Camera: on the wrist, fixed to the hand. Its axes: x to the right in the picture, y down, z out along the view.
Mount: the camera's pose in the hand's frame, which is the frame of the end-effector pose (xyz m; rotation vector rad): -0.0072 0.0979 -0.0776 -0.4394 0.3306 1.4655
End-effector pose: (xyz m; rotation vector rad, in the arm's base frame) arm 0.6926 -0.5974 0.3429 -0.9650 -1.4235 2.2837
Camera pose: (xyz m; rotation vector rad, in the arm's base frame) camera 0.7601 -0.5946 0.2376 1.7790 0.6644 -1.2723
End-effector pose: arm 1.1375 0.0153 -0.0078 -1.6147 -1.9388 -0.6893
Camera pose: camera 1.2404 -0.0266 0.0497 -2.3643 -0.0647 -0.6225
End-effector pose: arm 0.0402 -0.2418 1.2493 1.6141 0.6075 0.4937
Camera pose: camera -0.0043 -0.1951 1.3565 1.3095 -0.5721 1.8251
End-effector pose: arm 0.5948 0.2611 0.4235 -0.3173 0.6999 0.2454
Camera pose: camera 0.5119 0.3224 0.3525 -0.2050 1.1084 1.7869
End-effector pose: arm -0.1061 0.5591 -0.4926 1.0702 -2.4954 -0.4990
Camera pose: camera -0.1245 0.6145 -0.3819 -0.8056 -2.0128 -0.2952
